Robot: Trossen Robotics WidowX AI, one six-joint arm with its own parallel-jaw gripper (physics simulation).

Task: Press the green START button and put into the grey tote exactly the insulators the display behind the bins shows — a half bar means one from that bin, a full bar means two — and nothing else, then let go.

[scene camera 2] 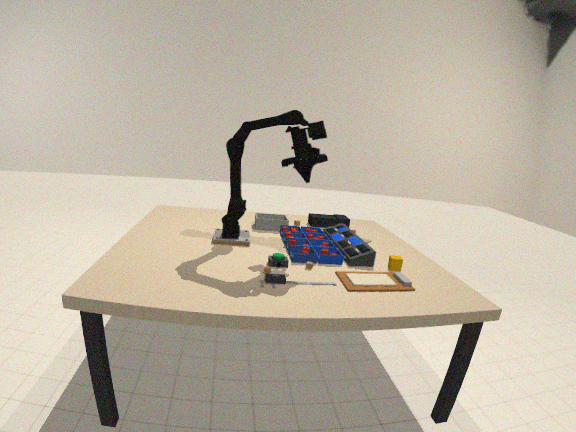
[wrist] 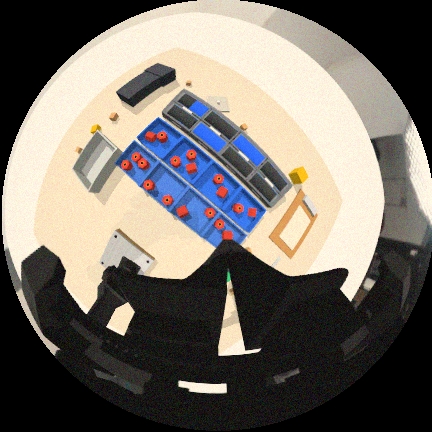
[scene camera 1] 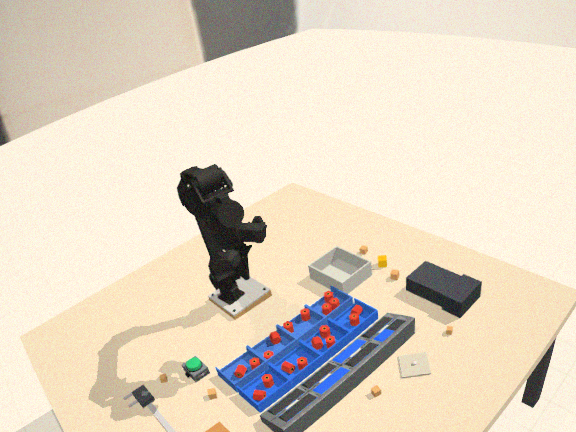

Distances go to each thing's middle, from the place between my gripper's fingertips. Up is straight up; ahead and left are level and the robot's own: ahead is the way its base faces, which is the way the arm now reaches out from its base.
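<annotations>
I find the display [scene camera 1: 326, 401] 240 mm below my hand, 210 mm ahead of it and 60 mm to the left of it. Going by their middles, the display is the nearest to my hand of the things named here, and the black box is the farthest from it. That black box [scene camera 1: 454, 293] is far ahead of my hand, far to the left of it and a good way below it. The grey tote [scene camera 1: 342, 269], again counted from my hand, sits 370 mm to the left, 60 mm behind and 240 mm below.
</annotations>
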